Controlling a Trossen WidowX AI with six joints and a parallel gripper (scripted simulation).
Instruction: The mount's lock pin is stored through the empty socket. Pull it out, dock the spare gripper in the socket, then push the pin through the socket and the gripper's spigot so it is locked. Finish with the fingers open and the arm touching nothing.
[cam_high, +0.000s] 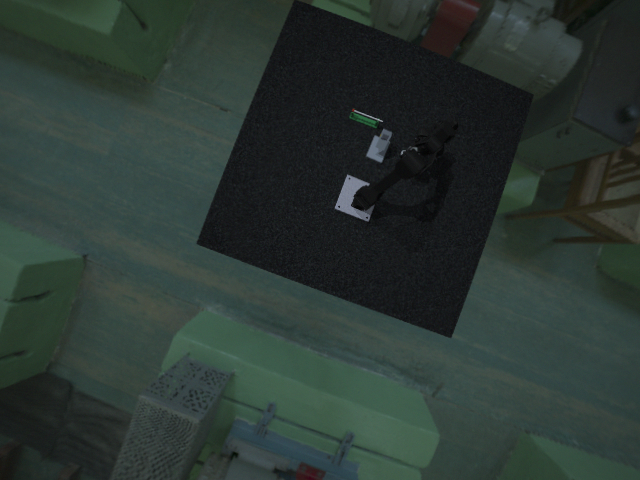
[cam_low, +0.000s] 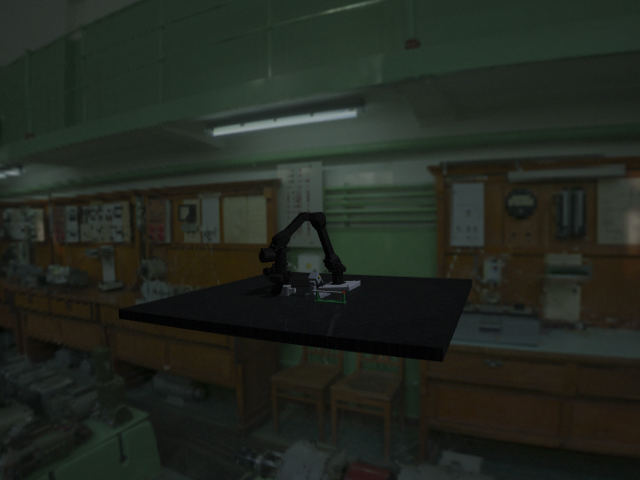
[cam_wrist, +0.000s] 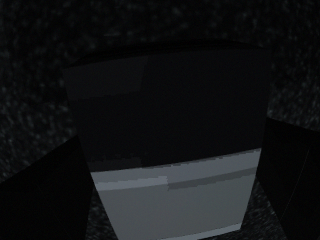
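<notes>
Now: the mount 180 mm to the left of my gripper tip, 50 mm above it and 20 mm behind it. Also, from my gripper tip: spare gripper (20 mm above, 10 mm to the left); green bracket (290 mm to the left, 60 mm ahead, 20 mm above).
</notes>
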